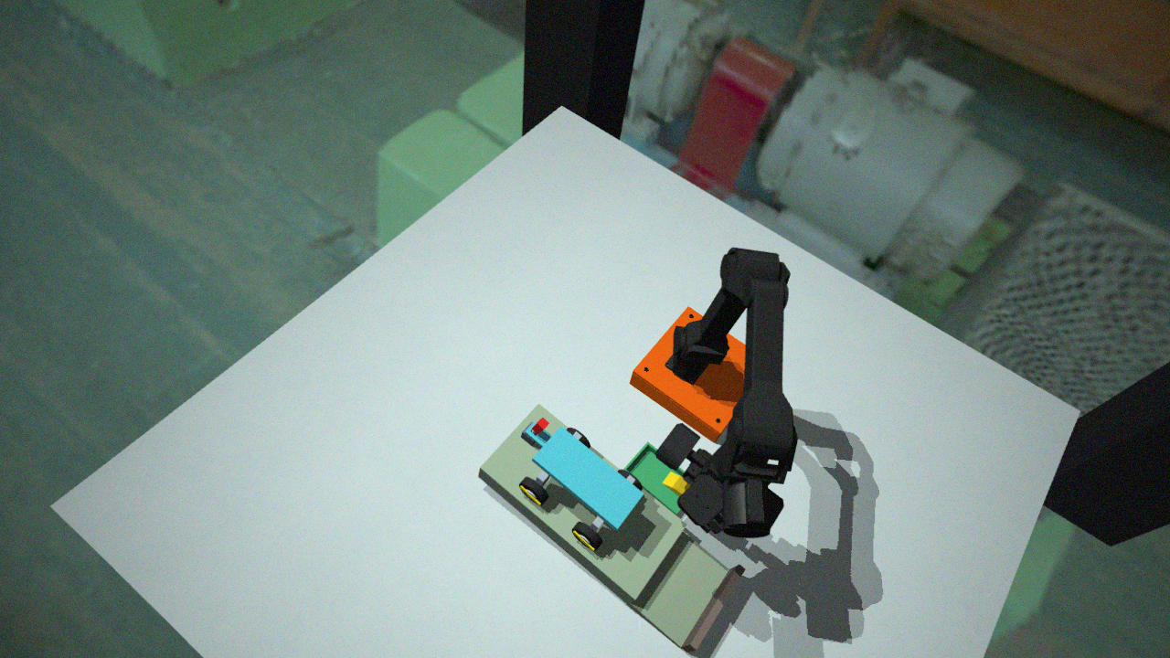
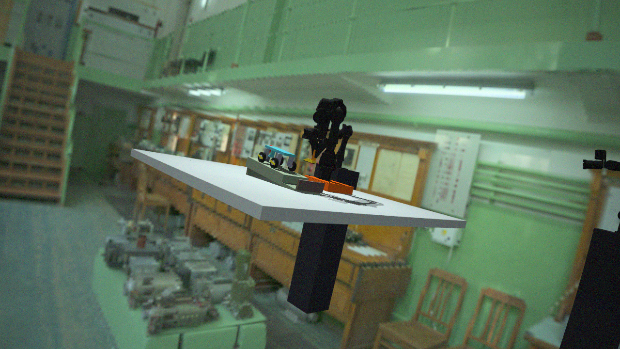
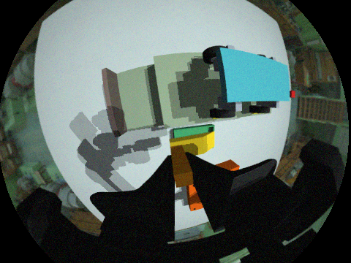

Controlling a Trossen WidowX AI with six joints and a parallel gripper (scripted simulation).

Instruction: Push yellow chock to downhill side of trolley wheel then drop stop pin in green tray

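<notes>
My gripper tip is 27 cm to the left of the red-headed stop pin, 6 cm short of it and 2 cm above it. Round my gripper tip: brown lip (12 cm below, 11 cm to the left, 9 cm ahead); yellow chock (2 cm to the right, 1 cm below); cyan trolley (16 cm to the right, 9 cm ahead, 4 cm below).
</notes>
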